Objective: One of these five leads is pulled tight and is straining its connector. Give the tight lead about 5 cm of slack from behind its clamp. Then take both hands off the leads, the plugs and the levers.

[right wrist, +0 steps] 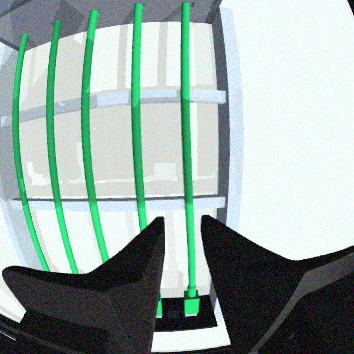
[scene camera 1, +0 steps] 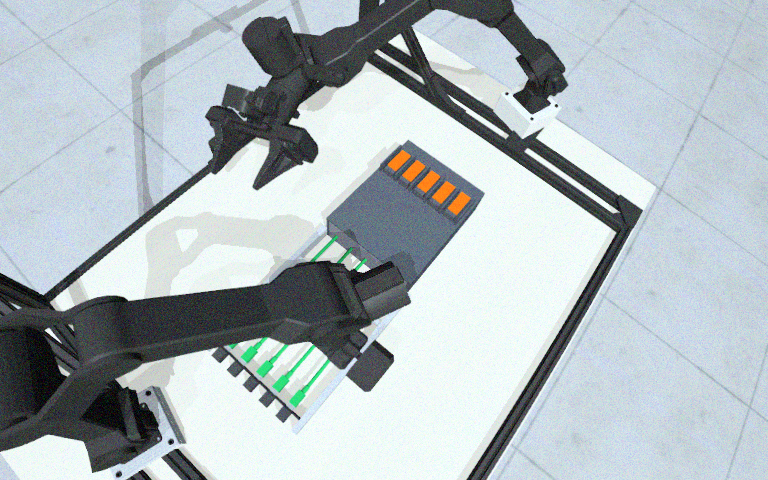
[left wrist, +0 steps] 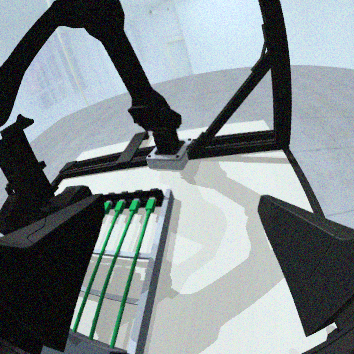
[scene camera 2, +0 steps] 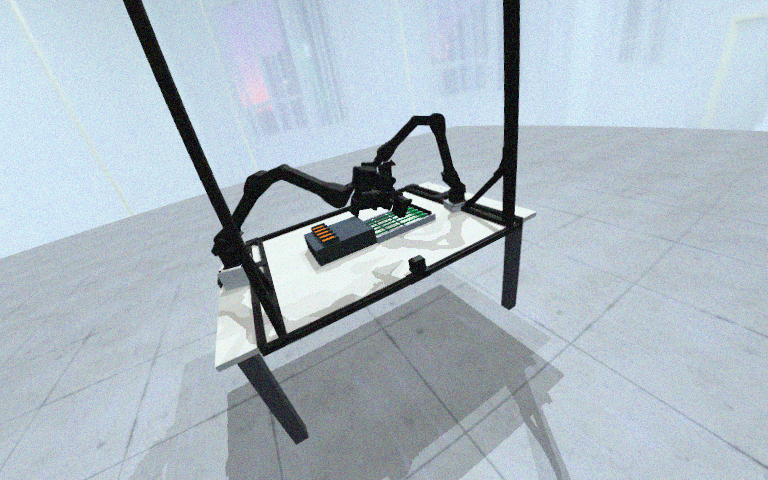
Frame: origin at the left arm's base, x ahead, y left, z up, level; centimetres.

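Seen in the pictures: left gripper, between the fingertips: [scene camera 1: 232, 181] [left wrist: 184, 203] [scene camera 2: 403, 195]; right gripper, between the fingertips: [right wrist: 182, 222] [scene camera 2: 387, 210]; left arm's base, origin of its link: [scene camera 1: 531, 100] [scene camera 2: 234, 263]; right arm's base, origin of its link: [scene camera 1: 134, 432] [left wrist: 169, 147] [scene camera 2: 457, 200].
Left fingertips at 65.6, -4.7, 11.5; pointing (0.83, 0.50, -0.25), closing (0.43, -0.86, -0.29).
Offsets run from my left fingertips to a thing's top centre, as dx, dy, dz. "pt": to the spot under its first point. Level surfaces: height alone.
Five green leads run from the dark clamp box @[-26.1, +11.9, -10.3] [scene camera 1: 390, 223] [scene camera 2: 352, 243] with its orange levers @[-31.6, +10.3, -10.9] [scene camera 1: 428, 181] [scene camera 2: 323, 232] to green plugs in a black strip. My right gripper [right wrist: 182, 222] is slightly open. Its fingertips stand either side of the rightmost lead @[pt -6.2, +24.7, -16.4] [right wrist: 186, 140] in the right wrist view, above its plug @[+7.6, +29.3, -16.1] [right wrist: 191, 305]; this lead runs nearly straight and no finger visibly pinches it. The other leads bow slightly in that lens. Which lead is tight I cannot tell. My left gripper [scene camera 1: 235, 178] [left wrist: 184, 203] is wide open and empty, left of the clamp box in scene camera 1.
A grey frame with side rails [left wrist: 156, 272] [right wrist: 234, 125] and crossbars surrounds the leads. In scene camera 1 my right arm [scene camera 1: 209, 316] passes over them and hides their middle. Black beams [scene camera 1: 543, 396] border the white table @[dz -19.1] [scene camera 1: 509, 316]. A small black block [scene camera 2: 417, 264] sits on the near beam.
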